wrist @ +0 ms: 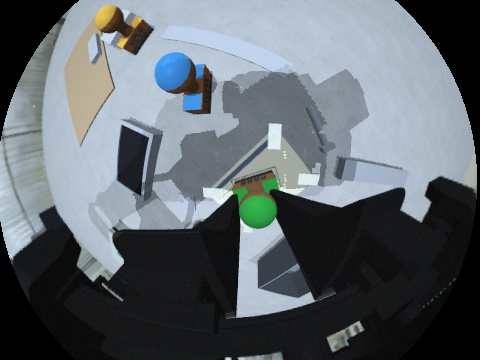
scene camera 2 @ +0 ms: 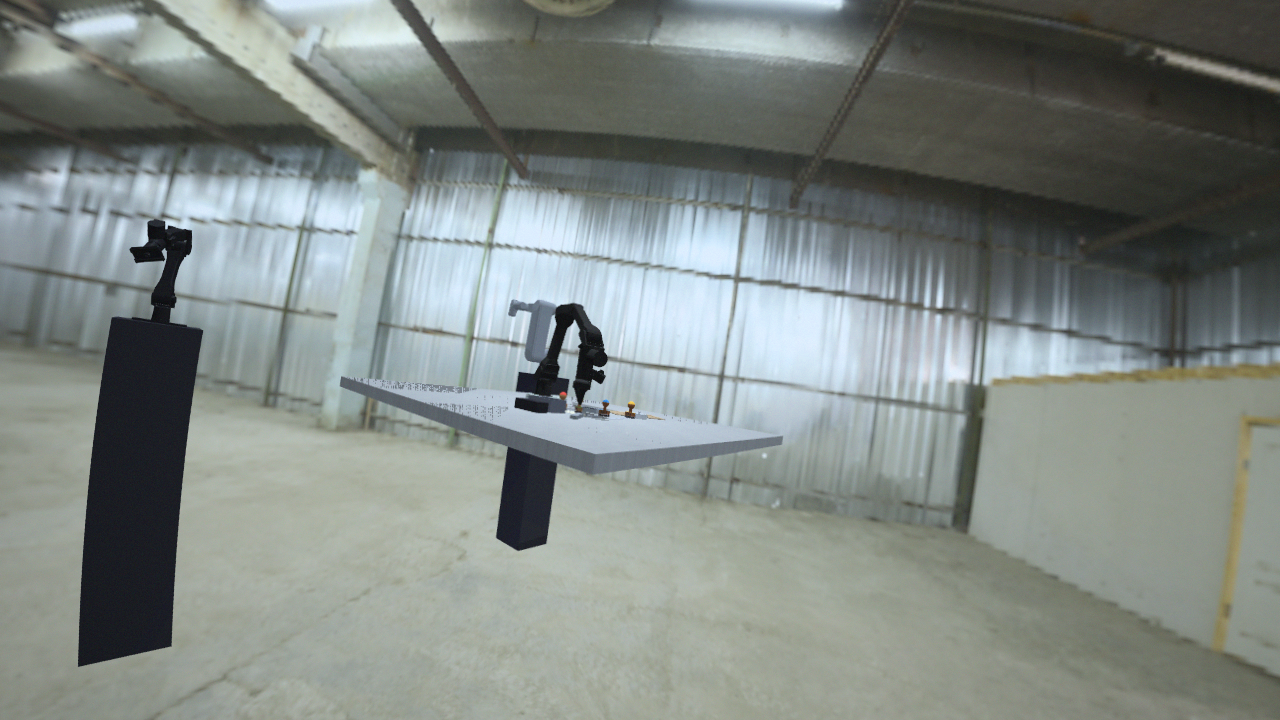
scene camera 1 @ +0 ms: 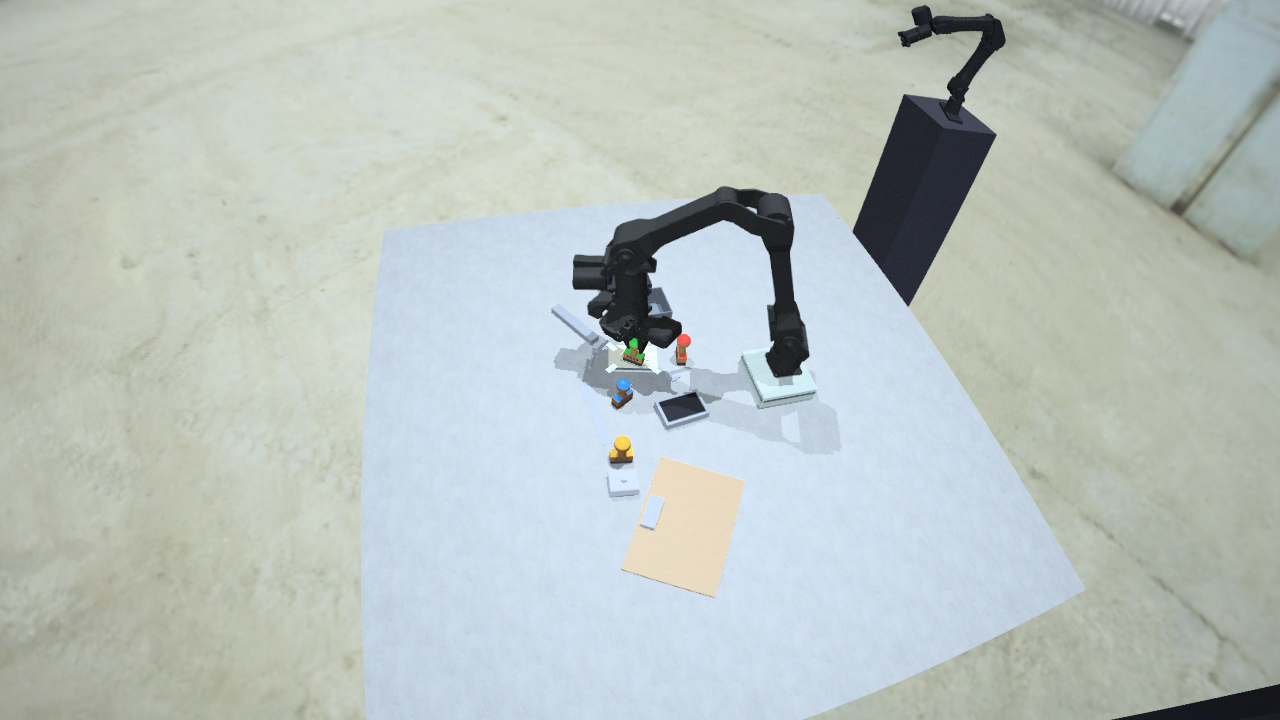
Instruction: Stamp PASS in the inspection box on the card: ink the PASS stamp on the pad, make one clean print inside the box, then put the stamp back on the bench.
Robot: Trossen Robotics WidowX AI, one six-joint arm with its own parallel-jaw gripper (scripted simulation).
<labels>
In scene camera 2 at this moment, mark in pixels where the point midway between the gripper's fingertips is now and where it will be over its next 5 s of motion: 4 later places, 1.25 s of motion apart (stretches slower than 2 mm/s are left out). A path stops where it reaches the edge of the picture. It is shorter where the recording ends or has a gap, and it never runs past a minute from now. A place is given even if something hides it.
My gripper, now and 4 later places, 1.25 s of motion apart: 579, 403; 580, 399; 587, 385; 602, 386; 600, 398
</labels>
